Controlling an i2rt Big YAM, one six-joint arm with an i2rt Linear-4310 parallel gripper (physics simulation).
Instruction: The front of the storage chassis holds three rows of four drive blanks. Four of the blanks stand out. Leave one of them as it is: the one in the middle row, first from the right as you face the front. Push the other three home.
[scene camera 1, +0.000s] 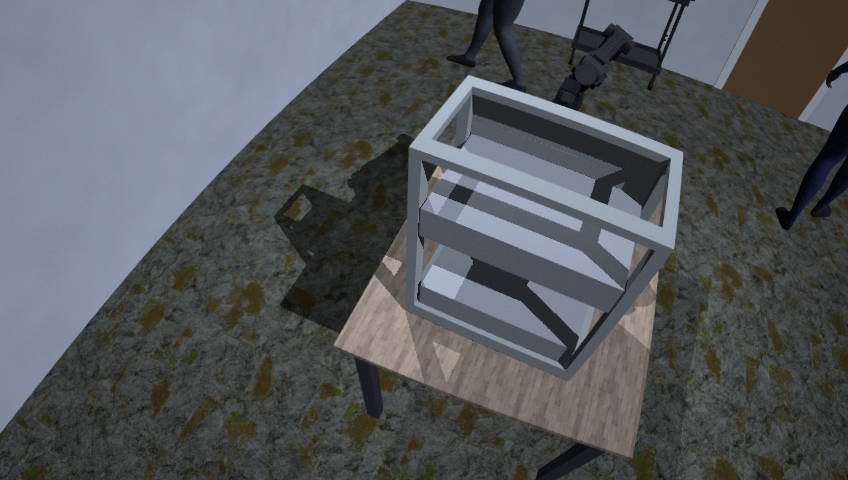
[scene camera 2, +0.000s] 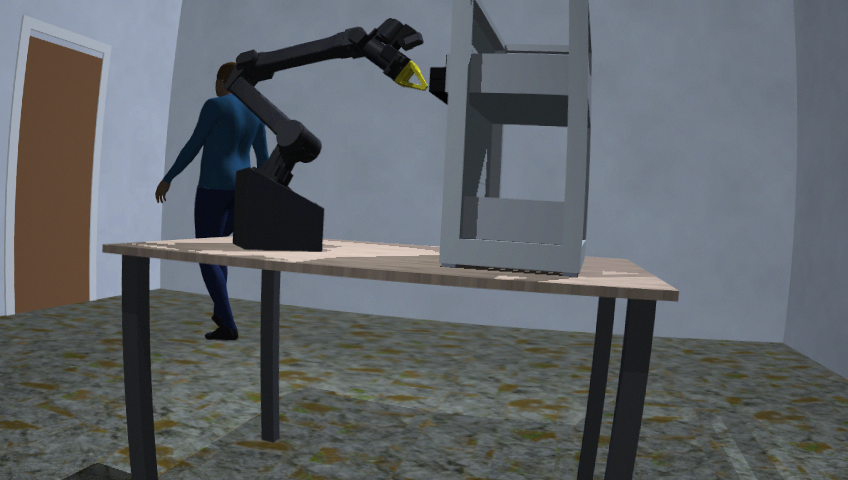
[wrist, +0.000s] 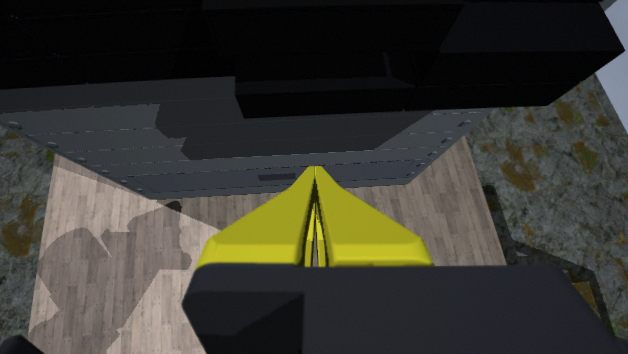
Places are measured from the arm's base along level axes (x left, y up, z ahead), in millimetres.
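Pixels of known places: gripper, fingertip midpoint: (scene camera 2: 426, 88) (wrist: 315, 177); arm's base, link origin: (scene camera 2: 270, 184).
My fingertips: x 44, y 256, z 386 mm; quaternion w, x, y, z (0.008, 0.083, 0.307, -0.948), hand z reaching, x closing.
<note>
Ahead of a thing's pixels: the offset from my fingertips to its top centre. "spot": to the spot under its first point. Level surfaces: height alone.
The storage chassis {spot: dx +110, dy -6, dz +105 mm} (wrist: 100, 40) is a dark block at the top of the wrist view, seen from below and very dark. One black drive blank {dx -23, dy -17, dz +118 mm} (wrist: 325, 104) juts out at its lower edge, above my fingertips in that view. Another dark block {spot: dx -132, dy -9, dz +48 mm} (wrist: 520, 75) juts out at the right; its row is hard to tell. In scene camera 2 a black protruding part {spot: dx -183, dy -19, dz +61 mm} (scene camera 2: 437, 80) sticks out past the rack's post. My gripper (scene camera 2: 426, 88) (wrist: 315, 177) is shut and empty, its yellow tips a small gap short of that part. The other blanks cannot be told apart, and scene camera 1 hides the gripper and chassis front.
The grey rack (scene camera 1: 535, 191) (scene camera 2: 453, 178) stands on the wooden table {dy -419 mm} (scene camera 1: 505, 392) (scene camera 2: 380, 261) (wrist: 90, 200). Grey panels {dx +32, dy -269, dz +119 mm} (wrist: 200, 182) fill its front below the chassis. A person (scene camera 2: 226, 142) stands beyond the arm's base (scene camera 2: 276, 220). A dark cart (scene camera 1: 645, 57) stands behind.
</note>
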